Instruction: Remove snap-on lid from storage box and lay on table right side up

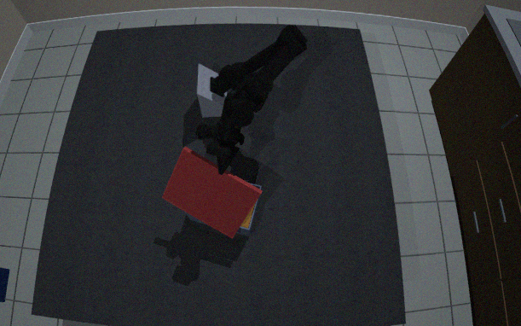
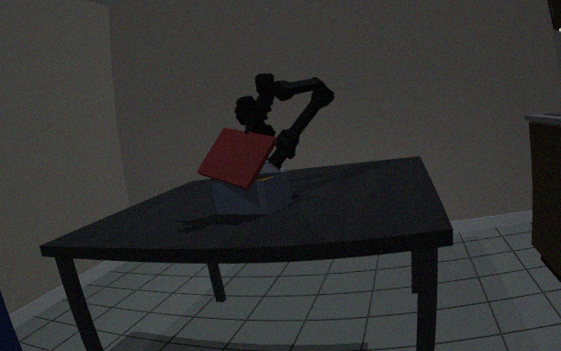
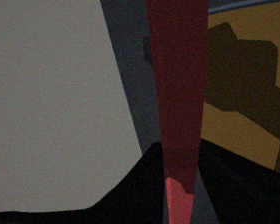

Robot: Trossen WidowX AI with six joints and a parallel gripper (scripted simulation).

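My gripper tip is now 40 mm short of the lid, 40 mm to the left of it and 60 mm above it. Also, from my gripper tip: storage box (30 mm ahead, 10 mm to the right, 190 mm below).
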